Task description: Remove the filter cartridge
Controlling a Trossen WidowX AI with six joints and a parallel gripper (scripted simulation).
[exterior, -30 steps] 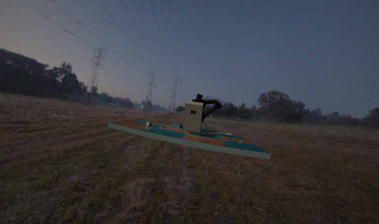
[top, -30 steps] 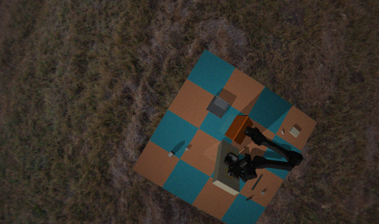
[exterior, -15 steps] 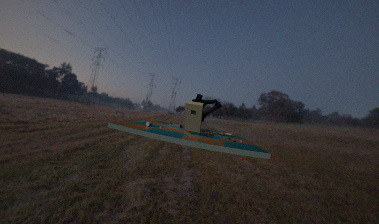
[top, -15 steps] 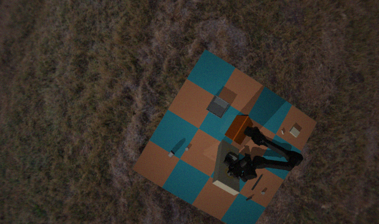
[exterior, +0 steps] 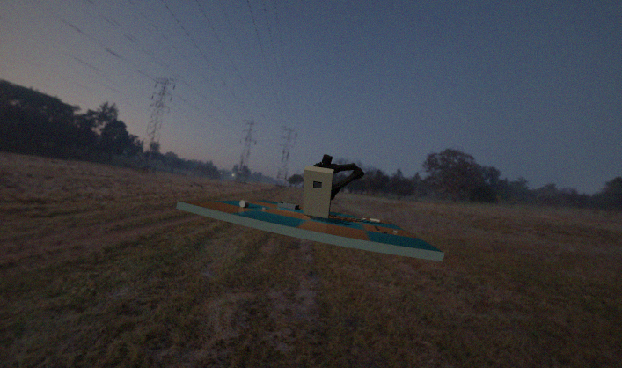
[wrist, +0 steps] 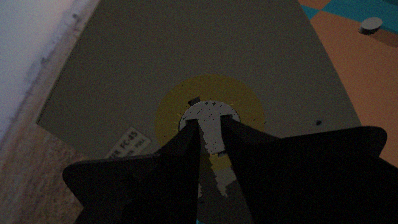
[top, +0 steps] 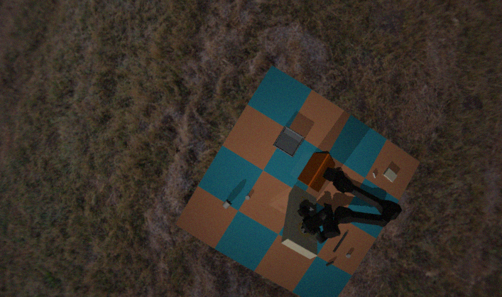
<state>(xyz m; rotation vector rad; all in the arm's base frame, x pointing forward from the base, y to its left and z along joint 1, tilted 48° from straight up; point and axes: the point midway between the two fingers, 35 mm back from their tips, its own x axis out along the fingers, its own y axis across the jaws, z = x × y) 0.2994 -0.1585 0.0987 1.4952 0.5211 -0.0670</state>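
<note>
Now: the round filter cartridge 10 mm ahead of my gripper tip and 10 mm below it. The rest, counted from my gripper tip: short dark piece: 220 mm ahead, 420 mm to the left, 240 mm below; then grey square tray: 430 mm behind, 240 mm to the right, 230 mm below; then service panel: 40 mm behind, 10 mm to the left, 80 mm below.
</note>
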